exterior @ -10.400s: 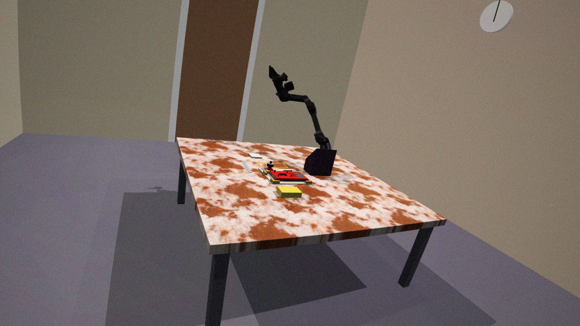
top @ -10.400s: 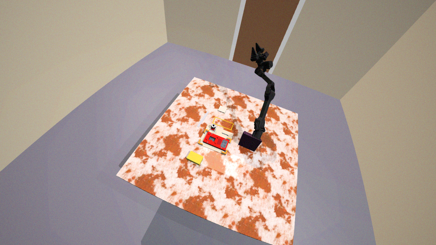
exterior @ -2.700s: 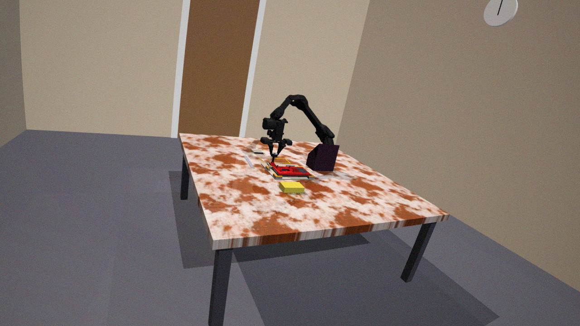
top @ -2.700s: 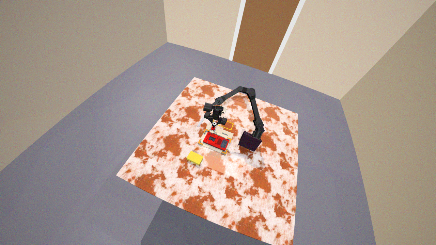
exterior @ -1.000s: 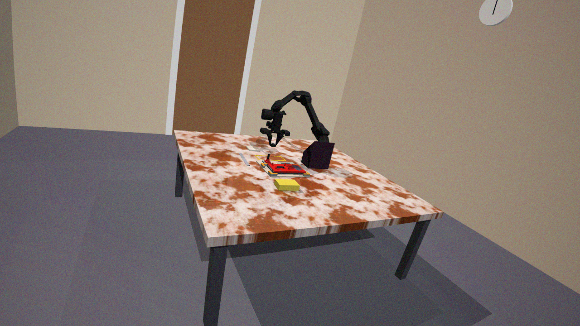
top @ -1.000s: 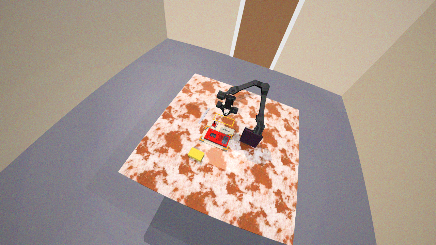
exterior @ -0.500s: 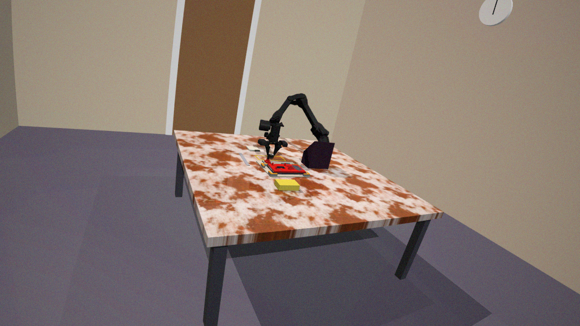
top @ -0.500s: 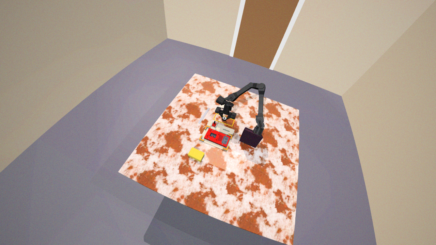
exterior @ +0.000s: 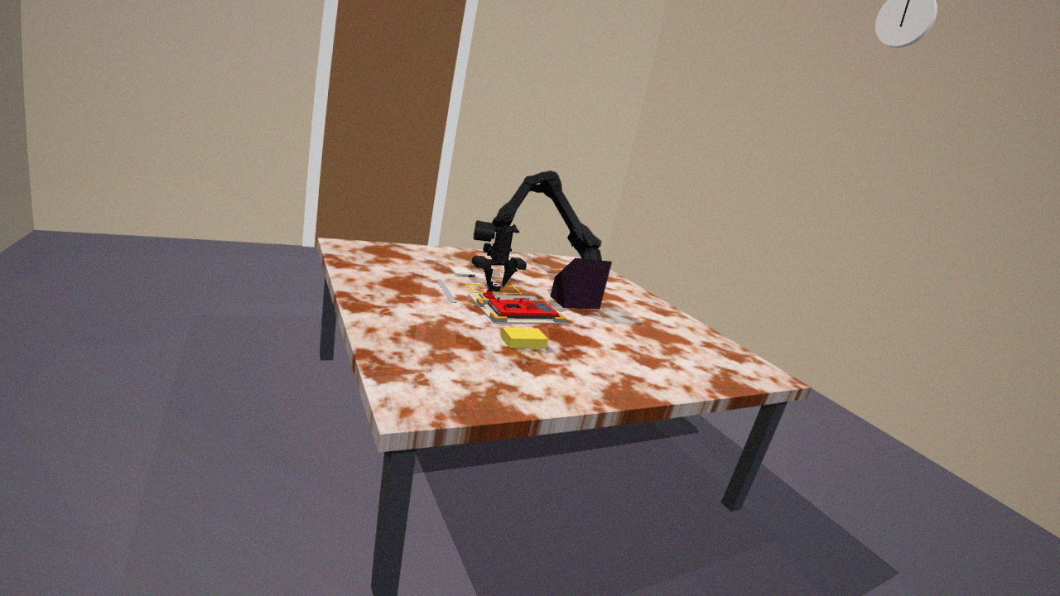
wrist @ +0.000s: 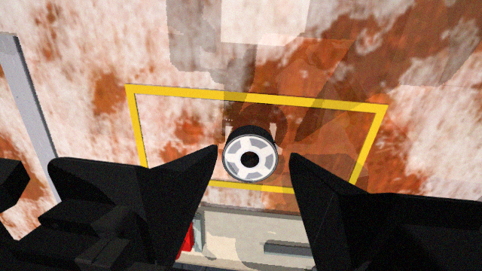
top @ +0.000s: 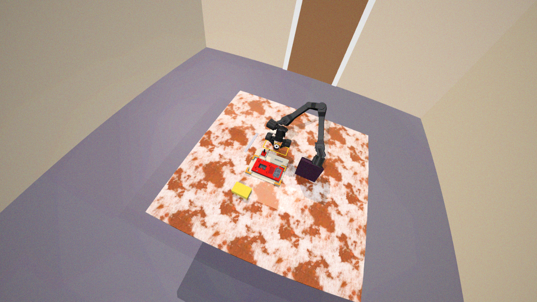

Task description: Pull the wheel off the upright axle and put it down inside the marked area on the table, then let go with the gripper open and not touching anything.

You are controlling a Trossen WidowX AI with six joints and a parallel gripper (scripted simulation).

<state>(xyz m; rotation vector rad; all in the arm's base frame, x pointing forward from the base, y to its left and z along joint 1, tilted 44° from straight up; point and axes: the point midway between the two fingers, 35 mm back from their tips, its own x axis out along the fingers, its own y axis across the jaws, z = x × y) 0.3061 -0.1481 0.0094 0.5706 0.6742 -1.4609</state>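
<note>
Right now the wheel is right at my gripper tip. From my gripper tip the other things lie so: cream tile (8 cm ahead, 16 cm to the right, 1 cm below); then grey strip (19 cm ahead, 5 cm to the left, 1 cm below); then yellow block (6 cm ahead, 43 cm to the left).
</note>
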